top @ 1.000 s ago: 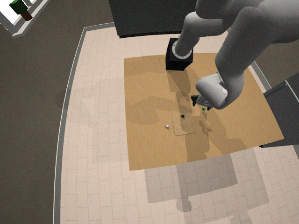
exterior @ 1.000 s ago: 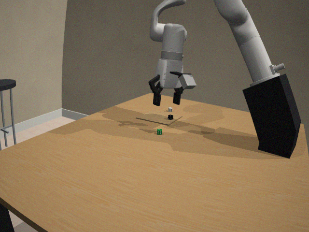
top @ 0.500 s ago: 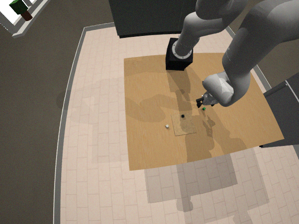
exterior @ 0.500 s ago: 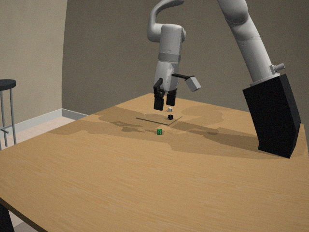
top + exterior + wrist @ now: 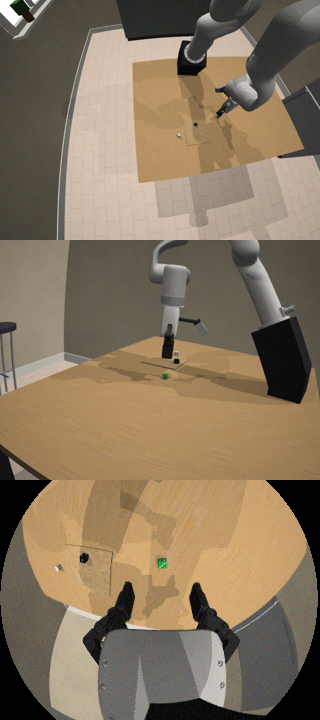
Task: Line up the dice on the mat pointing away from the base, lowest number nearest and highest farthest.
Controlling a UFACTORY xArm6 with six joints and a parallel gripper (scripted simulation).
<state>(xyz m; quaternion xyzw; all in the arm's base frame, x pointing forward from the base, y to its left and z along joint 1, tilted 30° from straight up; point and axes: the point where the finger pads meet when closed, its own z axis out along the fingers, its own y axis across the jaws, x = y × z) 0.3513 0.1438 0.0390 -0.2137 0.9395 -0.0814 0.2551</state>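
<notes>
My gripper is now 90 mm above the green die. From my hand the other things lie so: white die: 100 mm ahead, 280 mm to the right, 90 mm below; thin tan mat: 90 mm ahead, 170 mm to the right, 90 mm below; black die: 40 mm ahead, 160 mm to the right, 80 mm below.
</notes>
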